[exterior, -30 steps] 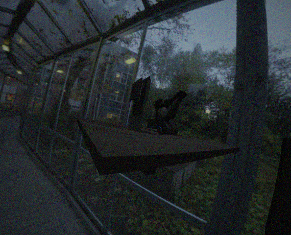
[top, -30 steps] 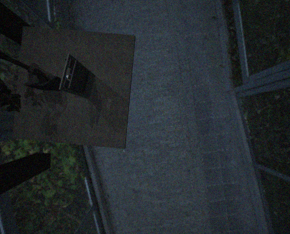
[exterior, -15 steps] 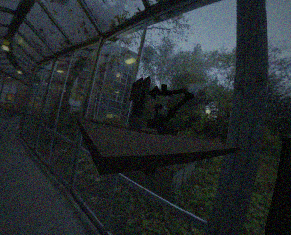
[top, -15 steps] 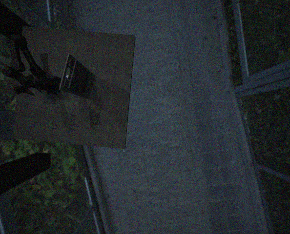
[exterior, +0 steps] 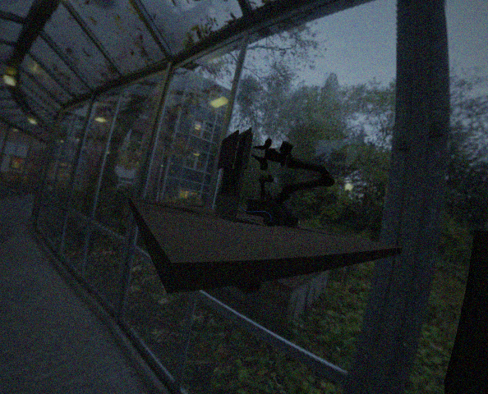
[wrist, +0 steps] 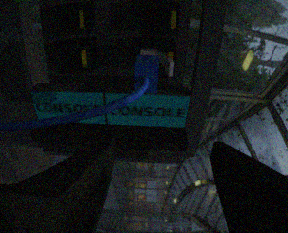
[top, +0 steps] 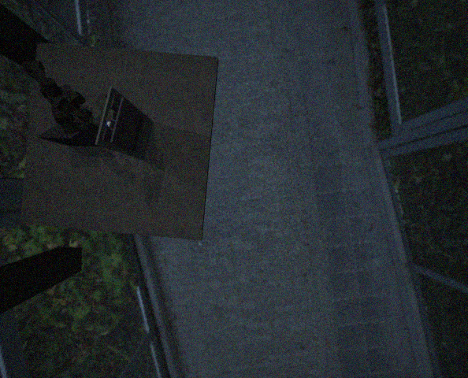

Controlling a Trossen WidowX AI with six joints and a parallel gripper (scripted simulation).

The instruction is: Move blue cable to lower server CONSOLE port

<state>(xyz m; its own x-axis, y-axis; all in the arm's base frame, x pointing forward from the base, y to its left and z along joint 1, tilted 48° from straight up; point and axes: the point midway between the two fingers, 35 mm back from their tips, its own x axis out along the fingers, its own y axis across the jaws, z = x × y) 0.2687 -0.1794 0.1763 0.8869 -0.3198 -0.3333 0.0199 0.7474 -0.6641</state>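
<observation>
The blue plug is 110 mm ahead of my gripper tip and 30 mm to the right of it.
</observation>
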